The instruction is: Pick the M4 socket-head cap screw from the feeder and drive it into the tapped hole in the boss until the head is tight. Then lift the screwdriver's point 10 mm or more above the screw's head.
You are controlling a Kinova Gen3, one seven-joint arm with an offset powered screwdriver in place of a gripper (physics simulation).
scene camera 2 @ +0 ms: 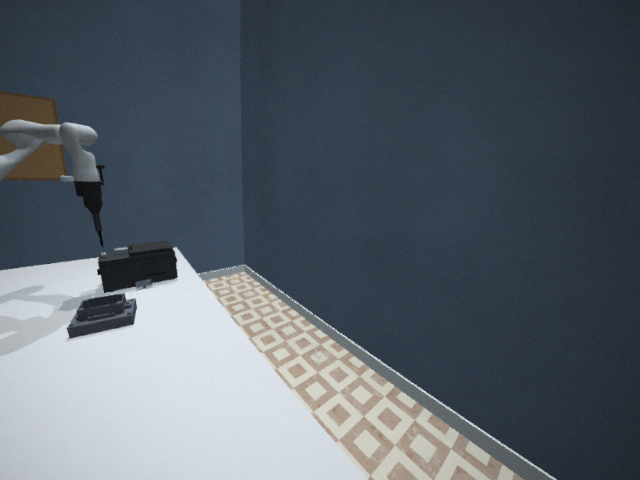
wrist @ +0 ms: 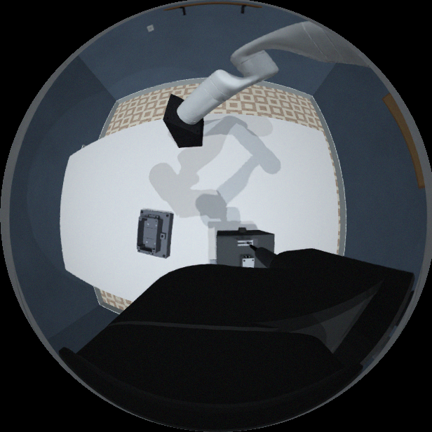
In view: a black screw feeder point(wrist: 227, 252).
